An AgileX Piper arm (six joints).
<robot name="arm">
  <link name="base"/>
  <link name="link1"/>
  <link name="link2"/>
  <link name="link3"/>
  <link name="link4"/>
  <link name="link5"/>
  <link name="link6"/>
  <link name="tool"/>
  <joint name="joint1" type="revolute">
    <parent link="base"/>
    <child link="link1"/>
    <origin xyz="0 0 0.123" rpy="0 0 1.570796"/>
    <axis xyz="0 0 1"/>
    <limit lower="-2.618" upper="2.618"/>
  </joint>
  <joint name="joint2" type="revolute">
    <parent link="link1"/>
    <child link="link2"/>
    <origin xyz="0 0 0" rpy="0 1.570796 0"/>
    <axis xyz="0 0 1"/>
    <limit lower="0" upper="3.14"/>
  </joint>
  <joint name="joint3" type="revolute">
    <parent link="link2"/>
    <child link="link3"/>
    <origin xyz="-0.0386 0.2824 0" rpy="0 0 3.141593"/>
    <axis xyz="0 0 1"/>
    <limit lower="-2.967" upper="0"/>
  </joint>
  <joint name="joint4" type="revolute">
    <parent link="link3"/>
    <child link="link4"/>
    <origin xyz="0.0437 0.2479 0" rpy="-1.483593 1.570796 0"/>
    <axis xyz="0 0 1"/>
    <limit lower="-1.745" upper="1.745"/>
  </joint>
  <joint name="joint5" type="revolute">
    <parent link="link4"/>
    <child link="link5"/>
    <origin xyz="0 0 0" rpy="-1.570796 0 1.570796"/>
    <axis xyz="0 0 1"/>
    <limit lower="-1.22" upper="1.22"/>
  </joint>
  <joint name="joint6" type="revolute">
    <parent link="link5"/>
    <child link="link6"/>
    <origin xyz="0 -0.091 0" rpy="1.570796 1.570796 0"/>
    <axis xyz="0 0 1"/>
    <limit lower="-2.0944" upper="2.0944"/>
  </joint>
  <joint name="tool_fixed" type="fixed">
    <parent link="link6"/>
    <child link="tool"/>
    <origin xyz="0 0 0" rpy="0 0 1.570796"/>
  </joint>
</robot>
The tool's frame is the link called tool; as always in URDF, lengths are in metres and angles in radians.
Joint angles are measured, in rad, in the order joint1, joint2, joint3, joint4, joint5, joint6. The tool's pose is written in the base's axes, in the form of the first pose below.
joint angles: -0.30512, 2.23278, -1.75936, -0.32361, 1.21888, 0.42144
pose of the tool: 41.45, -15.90, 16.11, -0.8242, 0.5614, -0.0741, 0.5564, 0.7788, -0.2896
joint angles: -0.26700, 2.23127, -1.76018, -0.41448, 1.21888, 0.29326
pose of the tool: 41.94, -15.04, 16.45, -0.9201, 0.3882, -0.0514, 0.3781, 0.8466, -0.3745
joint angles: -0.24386, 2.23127, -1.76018, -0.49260, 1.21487, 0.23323
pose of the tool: 42.28, -14.68, 16.72, -0.9584, 0.2831, -0.0368, 0.2697, 0.8555, -0.4420
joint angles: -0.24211, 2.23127, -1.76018, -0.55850, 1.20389, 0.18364
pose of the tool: 42.39, -15.10, 16.97, -0.9778, 0.2085, -0.0233, 0.1924, 0.8471, -0.4954
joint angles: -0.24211, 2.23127, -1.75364, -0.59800, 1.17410, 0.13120
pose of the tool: 42.56, -15.38, 16.97, -0.9909, 0.1339, -0.0129, 0.1208, 0.8435, -0.5234
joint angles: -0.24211, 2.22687, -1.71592, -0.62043, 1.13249, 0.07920
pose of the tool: 42.35, -15.39, 16.31, -0.9981, 0.0594, 0.0154, 0.0421, 0.8452, -0.5329
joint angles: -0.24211, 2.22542, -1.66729, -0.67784, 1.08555, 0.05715
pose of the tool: 42.03, -15.58, 15.42, -0.9989, -0.0083, 0.0455, -0.0325, 0.8262, -0.5624
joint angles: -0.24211, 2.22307, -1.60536, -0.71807, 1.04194, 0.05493
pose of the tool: 41.40, -15.55, 14.18, -0.9956, -0.0530, 0.0778, -0.0881, 0.8151, -0.5726
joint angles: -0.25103, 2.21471, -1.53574, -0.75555, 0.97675, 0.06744
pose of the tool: 40.60, -15.75, 13.00, -0.9922, -0.0902, 0.0855, -0.1231, 0.8080, -0.5762
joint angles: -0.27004, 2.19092, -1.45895, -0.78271, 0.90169, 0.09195
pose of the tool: 39.50, -16.16, 12.28, -0.9916, -0.1099, 0.0677, -0.1288, 0.8099, -0.5723
